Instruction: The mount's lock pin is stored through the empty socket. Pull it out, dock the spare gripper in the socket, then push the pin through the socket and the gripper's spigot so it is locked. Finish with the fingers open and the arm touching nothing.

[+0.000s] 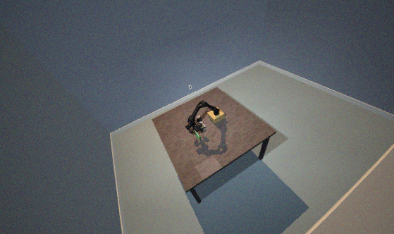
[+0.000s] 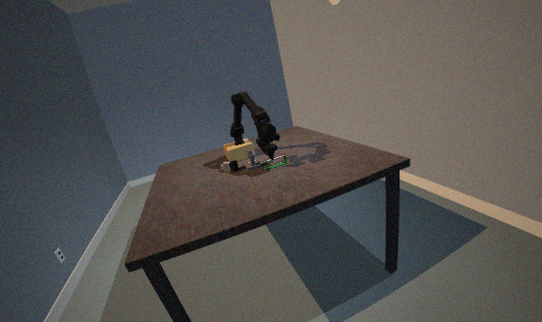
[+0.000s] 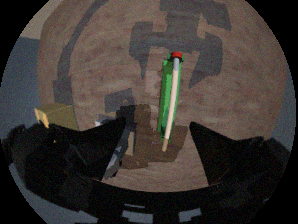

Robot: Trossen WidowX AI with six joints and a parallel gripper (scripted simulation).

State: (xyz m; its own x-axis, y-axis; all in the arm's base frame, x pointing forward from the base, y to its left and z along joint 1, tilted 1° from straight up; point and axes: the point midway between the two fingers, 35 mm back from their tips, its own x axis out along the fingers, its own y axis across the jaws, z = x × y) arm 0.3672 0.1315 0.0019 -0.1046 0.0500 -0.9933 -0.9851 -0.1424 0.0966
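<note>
My gripper tip is now 10 mm short of the green strip, 30 mm to the right of it and 30 mm above it. Also, from my gripper tip: grey post (90 mm behind, 100 mm to the right, 10 mm below); spare gripper (120 mm behind, 240 mm to the right, 30 mm below).
</note>
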